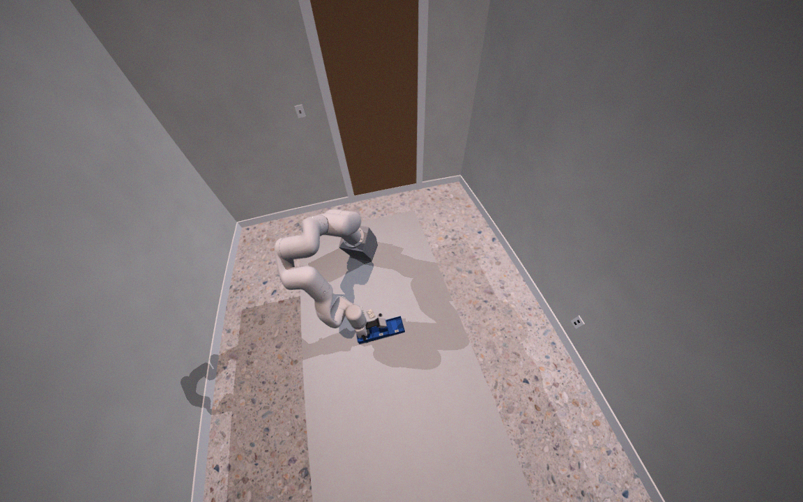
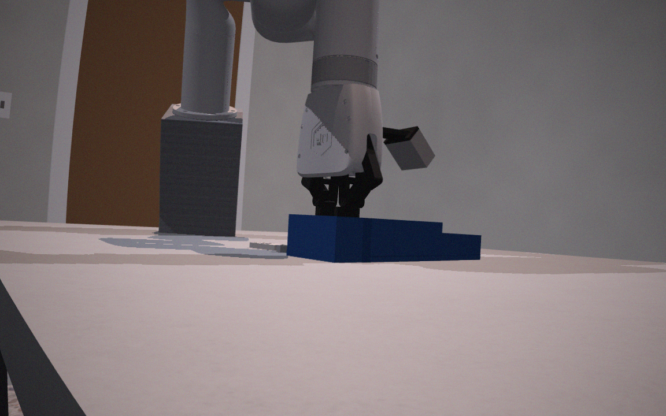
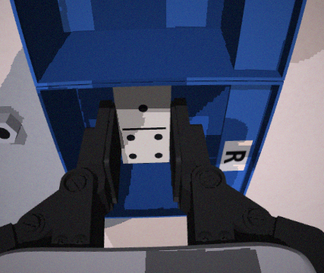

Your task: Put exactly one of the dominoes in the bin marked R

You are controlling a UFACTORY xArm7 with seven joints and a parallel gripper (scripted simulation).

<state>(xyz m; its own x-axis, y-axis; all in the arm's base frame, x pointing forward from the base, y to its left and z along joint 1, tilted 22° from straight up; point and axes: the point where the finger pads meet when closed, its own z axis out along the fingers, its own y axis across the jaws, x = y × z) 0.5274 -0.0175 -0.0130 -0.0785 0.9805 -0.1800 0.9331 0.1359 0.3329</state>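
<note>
Now: hand 80 mm to the right of the blue bin and 10 mm above it. The rest, counted from my hand: white domino: 20 mm below; grey hex nut: 80 mm behind, 20 mm to the right, 30 mm below.
</note>
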